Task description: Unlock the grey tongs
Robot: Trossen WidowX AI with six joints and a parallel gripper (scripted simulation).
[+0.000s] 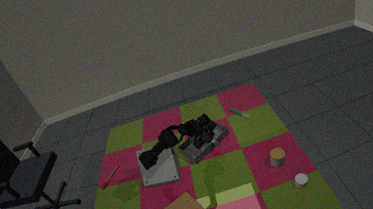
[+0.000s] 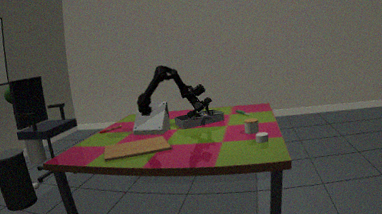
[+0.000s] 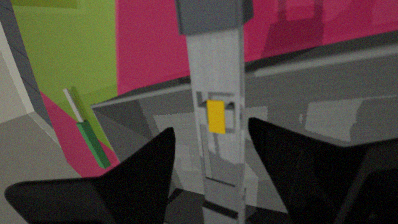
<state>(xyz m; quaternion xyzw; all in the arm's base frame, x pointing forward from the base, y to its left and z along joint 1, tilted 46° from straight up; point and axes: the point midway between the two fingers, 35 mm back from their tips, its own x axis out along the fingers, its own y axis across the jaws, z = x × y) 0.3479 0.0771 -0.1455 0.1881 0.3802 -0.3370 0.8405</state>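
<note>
My gripper tip is 60 mm past the roasting tin, 10 mm to the right of it and 10 mm above it. The rest, counted from my gripper tip: cork-lidded jar 340 mm ahead, 260 mm to the right, 10 mm below; yellow lock piece 30 mm to the right, 30 mm above; white cylinder 410 mm ahead, 430 mm to the right, 20 mm below.
</note>
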